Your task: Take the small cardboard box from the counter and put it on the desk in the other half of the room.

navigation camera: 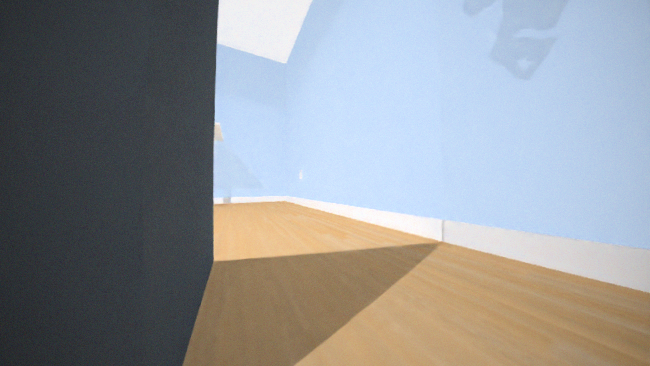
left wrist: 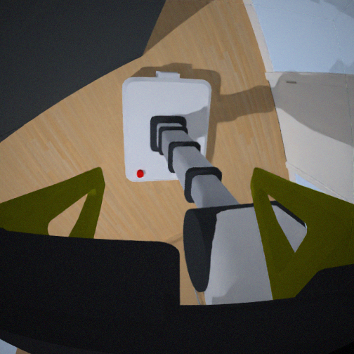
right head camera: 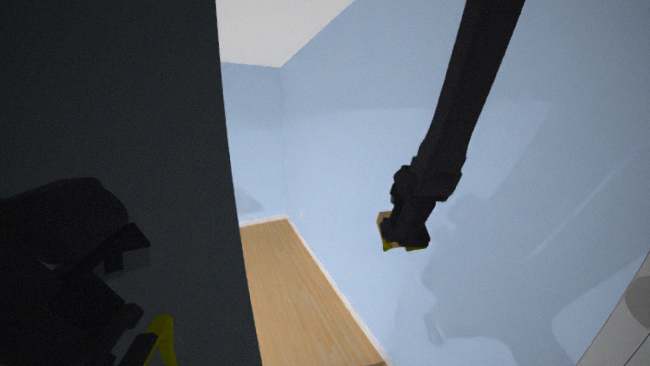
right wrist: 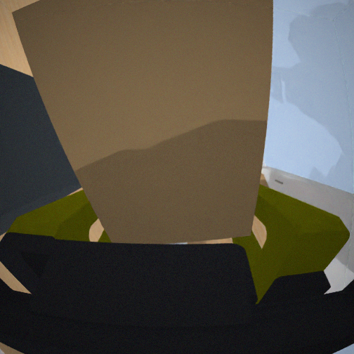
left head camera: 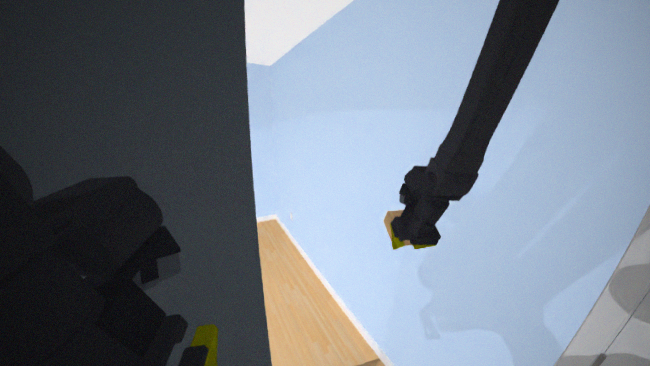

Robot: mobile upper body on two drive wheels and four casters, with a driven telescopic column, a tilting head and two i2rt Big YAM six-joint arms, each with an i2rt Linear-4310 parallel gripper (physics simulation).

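Places are measured from the left arm's base along level axes (x back, y right, z up), in millimetres.
Pixels of known places: right gripper, fingertip midpoint: (right head camera: 395, 249) (left head camera: 403, 247).
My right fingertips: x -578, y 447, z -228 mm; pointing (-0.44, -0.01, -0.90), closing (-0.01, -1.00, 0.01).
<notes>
Behind a point stands the place of what it marks.
The small cardboard box (left head camera: 393, 216) @(x -617, y 421, z -150 mm) (right head camera: 384, 216) @(x -620, y 421, z -149 mm) (right wrist: 165, 90) is brown and held in the air between the yellow-green fingers of my right gripper (left head camera: 406, 243) @(x -578, y 448, z -228 mm) (right head camera: 396, 245) @(x -578, y 448, z -228 mm) (right wrist: 177, 177), which is shut on it. In the right wrist view the box fills much of the upper picture and a shadow crosses its lower part. My left gripper (left wrist: 177, 175) is open and empty, with its fingers wide apart. In both head views it is low at the left, partly cut off. I cannot make out the counter or the desk for certain.
A tall dark panel (left head camera: 125, 100) @(x -393, y -57, z 124 mm) (right head camera: 110, 90) @(x -397, y -51, z 148 mm) (navigation camera: 105, 175) @(x -455, y 65, z -1318 mm) stands close on the left. A light blue wall (left head camera: 350, 165) @(x -1538, y 469, z -198 mm) (right head camera: 340, 165) @(x -1727, y 374, z -242 mm) (navigation camera: 375, 125) @(x -1390, y 544, z -948 mm) runs along the right, above wooden floor (navigation camera: 450, 310) @(x -646, y 451, z -1554 mm). My white base (left wrist: 137, 110) and telescopic column show in the left wrist view.
</notes>
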